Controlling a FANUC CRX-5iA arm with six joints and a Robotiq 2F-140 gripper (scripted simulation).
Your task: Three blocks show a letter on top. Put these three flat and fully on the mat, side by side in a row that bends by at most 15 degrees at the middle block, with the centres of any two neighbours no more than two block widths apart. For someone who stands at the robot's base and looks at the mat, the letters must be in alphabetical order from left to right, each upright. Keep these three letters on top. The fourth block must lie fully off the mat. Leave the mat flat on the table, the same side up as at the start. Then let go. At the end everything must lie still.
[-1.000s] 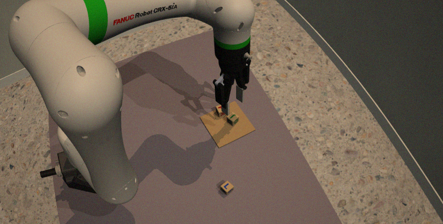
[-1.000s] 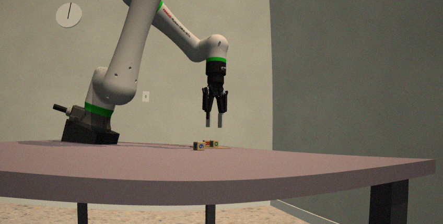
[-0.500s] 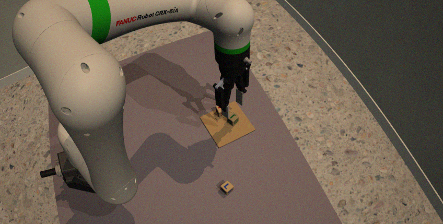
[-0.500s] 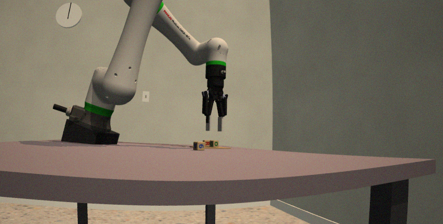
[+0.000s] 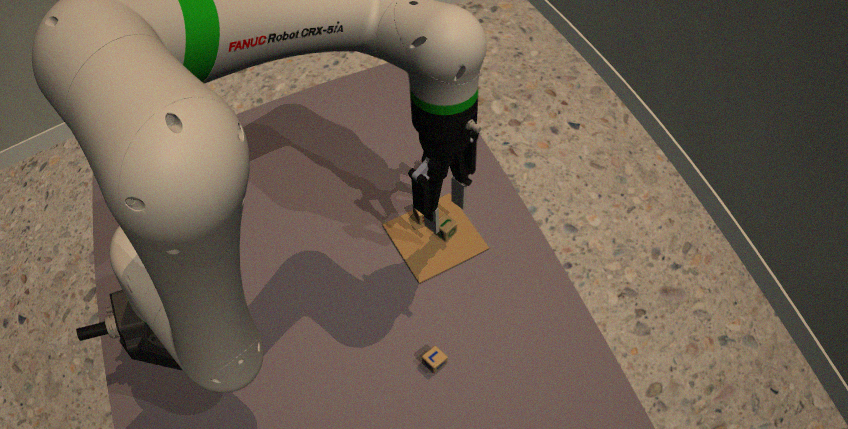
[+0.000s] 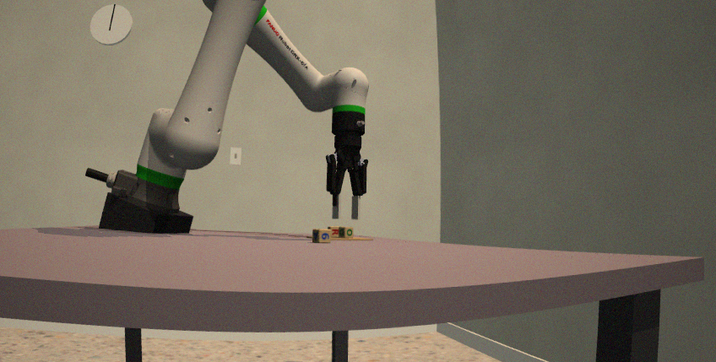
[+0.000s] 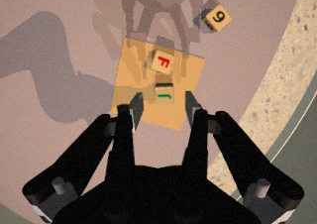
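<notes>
Now: hand 7 cm above the green-lettered block. Also, from my hand: tan mat: 8 cm below, 2 cm behind; then block marked 9: 14 cm to the left, 7 cm below, 4 cm ahead; then red-lettered block: 7 cm below, 5 cm to the left, 2 cm behind.
</notes>
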